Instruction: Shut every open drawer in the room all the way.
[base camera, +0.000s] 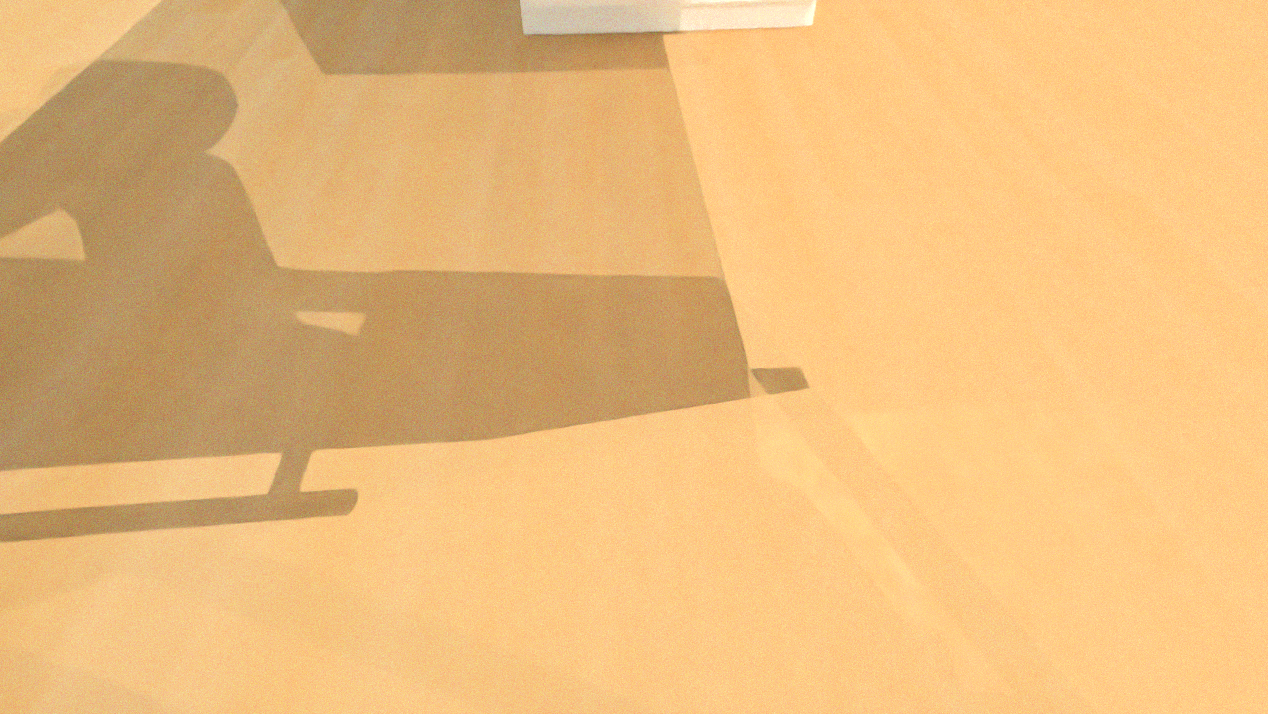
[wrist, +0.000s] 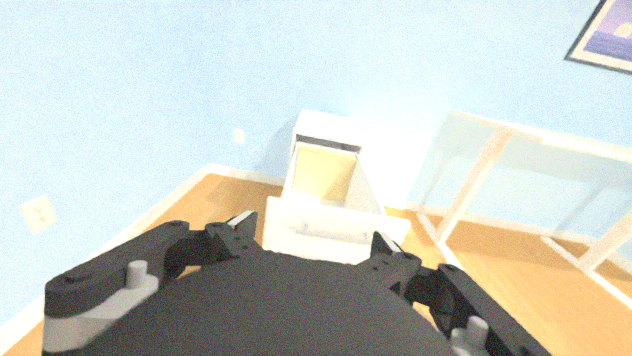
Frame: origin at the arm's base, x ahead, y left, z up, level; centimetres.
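Seen in the pictures: gripper, fingertip midpoint: (wrist: 313, 233).
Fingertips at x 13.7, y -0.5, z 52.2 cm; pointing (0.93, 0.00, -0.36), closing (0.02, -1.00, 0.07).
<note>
Offsets run from my fingertips to a thing's middle. "spot": to the spot under its first point. Level surfaces: height alone.
A white cabinet (wrist: 327, 125) stands against the blue wall in the wrist view; the bottom of a white cabinet (base camera: 612, 17) shows at the top edge of the base camera view. Its drawer {dx +92.5, dy -0.3, dz -38.6 cm} (wrist: 320, 175) is pulled far out, with a yellowish inside. The drawer's white front panel {spot: dx +31.9, dy +5.9, dz -32.1 cm} (wrist: 285, 240) faces me and bears a bar handle {spot: dx +33.1, dy -6.1, dz -27.1 cm} (wrist: 332, 233). My gripper (wrist: 313, 233) is open and empty. In the image its fingertips lie on either side of the handle, over the lower part of the drawer front. The gap between fingertips and front is hard to tell. The lower cabinet is hidden behind the gripper.
A white table (wrist: 472, 192) with pale legs stands to the right of the cabinet. A framed picture (wrist: 612, 42) hangs at the upper right. Wall plates {dx +38.1, dy +92.3, dz -51.9 cm} (wrist: 38, 214) {dx +158.0, dy +75.7, dz -51.9 cm} (wrist: 238, 136) are on the left. The wooden floor {dz -91.9 cm} (base camera: 976, 221) carries shadows of the arm and the drawer.
</note>
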